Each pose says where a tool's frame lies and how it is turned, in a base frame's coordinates. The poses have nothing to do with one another.
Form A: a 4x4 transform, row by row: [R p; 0 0 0 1], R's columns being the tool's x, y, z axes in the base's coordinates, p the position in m. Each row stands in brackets.
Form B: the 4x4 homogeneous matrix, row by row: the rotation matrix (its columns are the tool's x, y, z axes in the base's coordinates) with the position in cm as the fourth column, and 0 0 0 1 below. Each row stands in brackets. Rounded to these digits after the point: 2 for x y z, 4 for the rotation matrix.
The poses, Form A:
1: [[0.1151 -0.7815 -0.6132 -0.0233], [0.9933 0.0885 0.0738 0.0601], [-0.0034 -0.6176 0.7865 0.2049], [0 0 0 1]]
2: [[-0.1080 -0.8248 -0.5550 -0.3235], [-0.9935 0.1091 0.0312 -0.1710], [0.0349 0.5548 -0.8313 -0.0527], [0 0 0 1]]
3: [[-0.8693 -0.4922 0.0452 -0.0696], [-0.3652 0.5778 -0.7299 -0.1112], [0.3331 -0.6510 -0.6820 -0.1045], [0 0 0 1]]
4: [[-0.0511 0.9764 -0.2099 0.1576], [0.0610 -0.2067 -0.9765 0.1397], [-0.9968 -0.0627 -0.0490 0.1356], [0 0 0 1]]
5: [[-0.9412 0.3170 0.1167 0.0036], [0.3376 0.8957 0.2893 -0.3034], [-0.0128 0.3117 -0.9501 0.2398], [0 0 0 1]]
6: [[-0.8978 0.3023 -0.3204 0.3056], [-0.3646 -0.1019 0.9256 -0.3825], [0.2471 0.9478 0.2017 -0.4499], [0 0 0 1]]
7: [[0.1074 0.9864 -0.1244 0.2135], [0.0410 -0.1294 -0.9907 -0.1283], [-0.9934 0.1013 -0.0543 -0.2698], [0 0 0 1]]
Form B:
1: [[0.1151 -0.7815 -0.6132 -2.33], [0.9933 0.0885 0.0738 6.01], [-0.0034 -0.6176 0.7865 20.49], [0 0 0 1]]
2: [[-0.1080 -0.8248 -0.5550 -32.35], [-0.9935 0.1091 0.0312 -17.10], [0.0349 0.5548 -0.8313 -5.27], [0 0 0 1]]
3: [[-0.8693 -0.4922 0.0452 -6.96], [-0.3652 0.5778 -0.7299 -11.12], [0.3331 -0.6510 -0.6820 -10.45], [0 0 0 1]]
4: [[-0.0511 0.9764 -0.2099 15.76], [0.0610 -0.2067 -0.9765 13.97], [-0.9968 -0.0627 -0.0490 13.56], [0 0 0 1]]
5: [[-0.9412 0.3170 0.1167 0.36], [0.3376 0.8957 0.2893 -30.34], [-0.0128 0.3117 -0.9501 23.98], [0 0 0 1]]
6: [[-0.8978 0.3023 -0.3204 30.56], [-0.3646 -0.1019 0.9256 -38.25], [0.2471 0.9478 0.2017 -44.99], [0 0 0 1]]
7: [[0.1074 0.9864 -0.1244 21.35], [0.0410 -0.1294 -0.9907 -12.83], [-0.9934 0.1013 -0.0543 -26.98], [0 0 0 1]]
